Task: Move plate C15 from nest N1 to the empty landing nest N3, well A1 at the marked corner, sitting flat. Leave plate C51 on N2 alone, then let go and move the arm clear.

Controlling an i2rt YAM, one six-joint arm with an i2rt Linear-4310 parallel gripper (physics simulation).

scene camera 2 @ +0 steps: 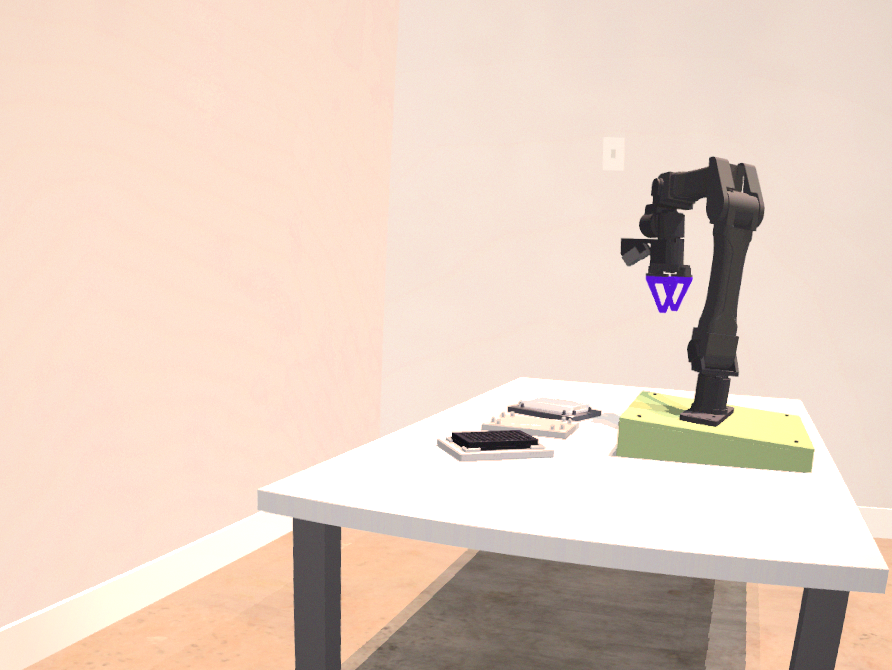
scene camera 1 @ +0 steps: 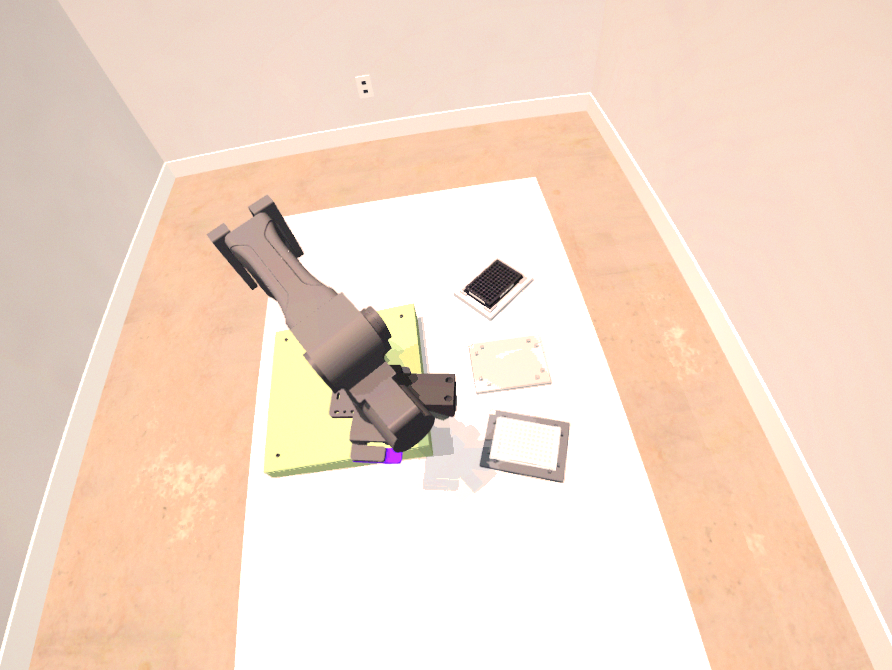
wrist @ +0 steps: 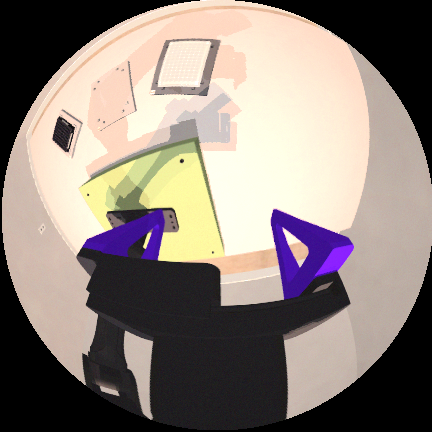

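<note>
A black plate sits in a white nest. A white plate sits in a dark grey nest. Between them is an empty cream nest with small corner pegs. No plate or nest label is readable. My gripper is open and empty, pointing down high above the table, beside the nests on the arm base's side. In scene camera 1 the arm mostly hides it.
A yellow-green base block carries the arm on the white table. The three nests stand in a row alongside the block. Walls stand beyond the table.
</note>
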